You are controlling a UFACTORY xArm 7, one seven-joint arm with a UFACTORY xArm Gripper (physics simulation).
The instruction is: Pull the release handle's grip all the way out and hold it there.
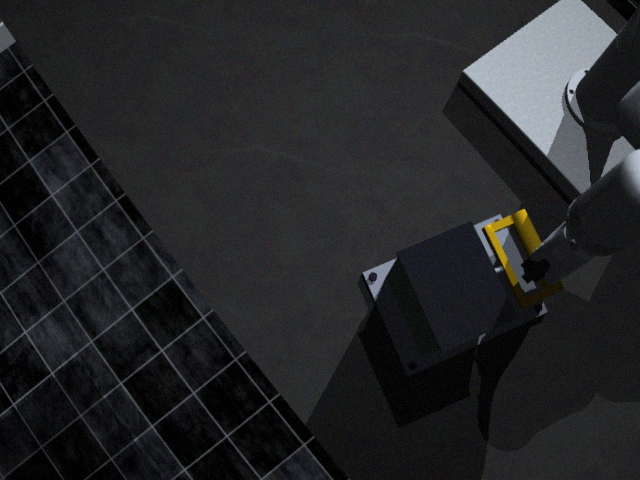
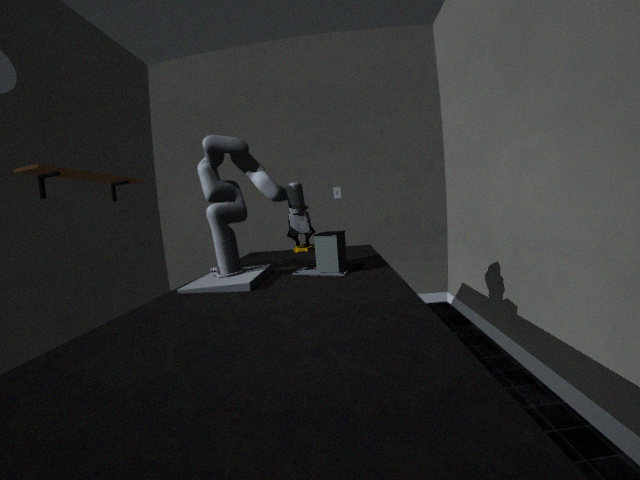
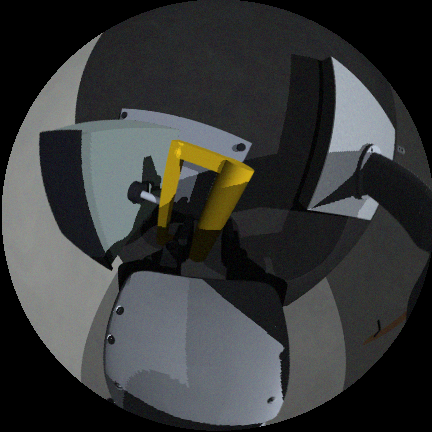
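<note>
The release handle is a yellow rectangular frame whose thick round grip (image 1: 528, 229) (image 2: 300, 249) (image 3: 224, 195) forms the side away from the housing. A pale rod (image 3: 149, 196) joins the frame to the grey-green housing (image 1: 449, 284) (image 2: 326, 253) (image 3: 117, 165), with a gap between frame and housing. My gripper (image 1: 536, 268) (image 2: 302, 243) (image 3: 208, 226) points down from above, with its dark fingers on both sides of the grip near one end, shut on it. One finger stands inside the frame opening, the other outside. Shadow partly hides the finger contact.
The housing stands on a pale mounting plate (image 1: 379, 279) (image 3: 210, 131) with dark bolts at its corners. The arm's white base slab (image 1: 537, 77) (image 2: 222, 282) (image 3: 357, 115) lies on the grip's side. A wooden shelf (image 2: 77, 174) hangs on the left wall.
</note>
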